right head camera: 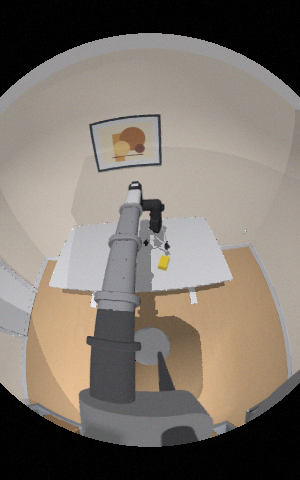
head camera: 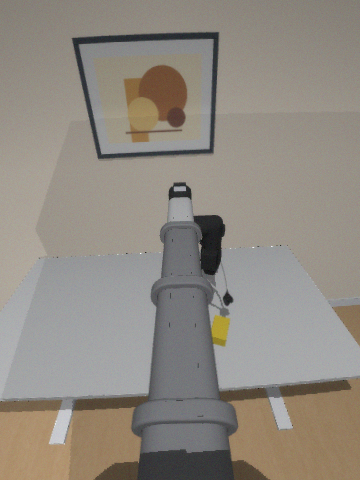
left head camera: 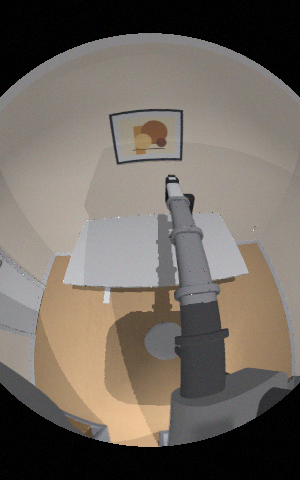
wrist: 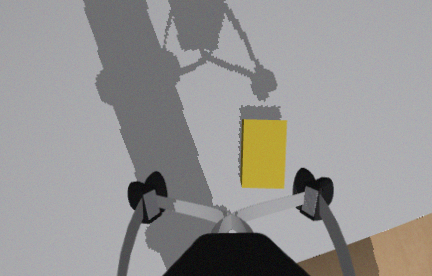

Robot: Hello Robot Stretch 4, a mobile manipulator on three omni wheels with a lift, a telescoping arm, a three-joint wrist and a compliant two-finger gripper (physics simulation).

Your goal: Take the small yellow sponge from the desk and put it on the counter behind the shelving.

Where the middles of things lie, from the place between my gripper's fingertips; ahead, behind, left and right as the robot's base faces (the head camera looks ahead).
I see the small yellow sponge (wrist: 263, 143) 1 cm behind my hand, 5 cm to the right of it and 18 cm below it. Round my hand: framed picture (head camera: 146, 94): 58 cm ahead, 20 cm to the left, 58 cm above.
